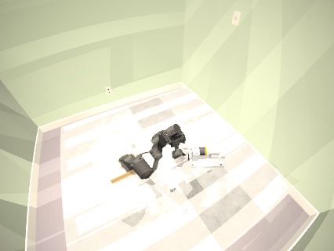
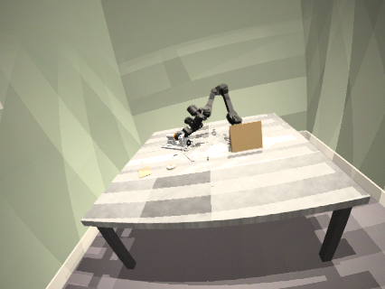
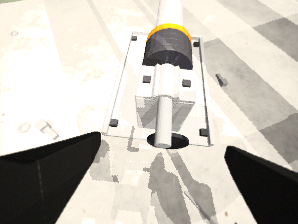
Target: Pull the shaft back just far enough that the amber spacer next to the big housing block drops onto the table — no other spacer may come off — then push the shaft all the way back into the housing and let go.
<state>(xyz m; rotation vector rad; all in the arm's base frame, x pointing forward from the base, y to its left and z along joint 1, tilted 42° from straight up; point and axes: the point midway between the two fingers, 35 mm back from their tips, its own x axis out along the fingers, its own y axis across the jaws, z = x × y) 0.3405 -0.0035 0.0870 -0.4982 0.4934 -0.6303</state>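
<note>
Now: the dark spacer 80 mm ahead of my gripper tip, 40 mm to the right of it and 20 mm below it. Also, from my gripper tip: grey shaft (90 mm ahead, 40 mm to the right, 20 mm below).
</note>
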